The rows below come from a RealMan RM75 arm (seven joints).
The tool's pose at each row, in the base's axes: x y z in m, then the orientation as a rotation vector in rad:
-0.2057 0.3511 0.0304 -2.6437 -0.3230 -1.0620
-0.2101 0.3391 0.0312 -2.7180 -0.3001 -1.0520
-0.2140 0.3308 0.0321 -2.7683 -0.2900 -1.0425
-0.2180 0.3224 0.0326 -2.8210 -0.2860 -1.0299
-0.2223 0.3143 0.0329 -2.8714 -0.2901 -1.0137
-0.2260 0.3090 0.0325 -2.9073 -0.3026 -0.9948
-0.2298 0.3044 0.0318 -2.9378 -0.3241 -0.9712
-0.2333 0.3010 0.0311 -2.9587 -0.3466 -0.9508
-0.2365 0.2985 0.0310 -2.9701 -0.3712 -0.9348
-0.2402 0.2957 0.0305 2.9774 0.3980 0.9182
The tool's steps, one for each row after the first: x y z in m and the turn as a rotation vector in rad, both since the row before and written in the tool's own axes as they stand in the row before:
-0.0038 0.0098 -0.0073 -0.0642 -0.0290 -0.0003
-0.0031 0.0068 -0.0054 -0.0419 -0.0212 -0.0038
-0.0036 0.0071 -0.0048 -0.0421 -0.0238 -0.0082
-0.0041 0.0069 -0.0044 -0.0380 -0.0251 -0.0125
-0.0039 0.0044 -0.0027 -0.0234 -0.0222 -0.0142
-0.0041 0.0037 -0.0023 -0.0163 -0.0232 -0.0181
-0.0038 0.0026 -0.0018 -0.0092 -0.0184 -0.0169
-0.0031 0.0017 -0.0020 -0.0024 -0.0130 -0.0166
-0.0038 0.0019 -0.0019 0.0003 -0.0122 -0.0175

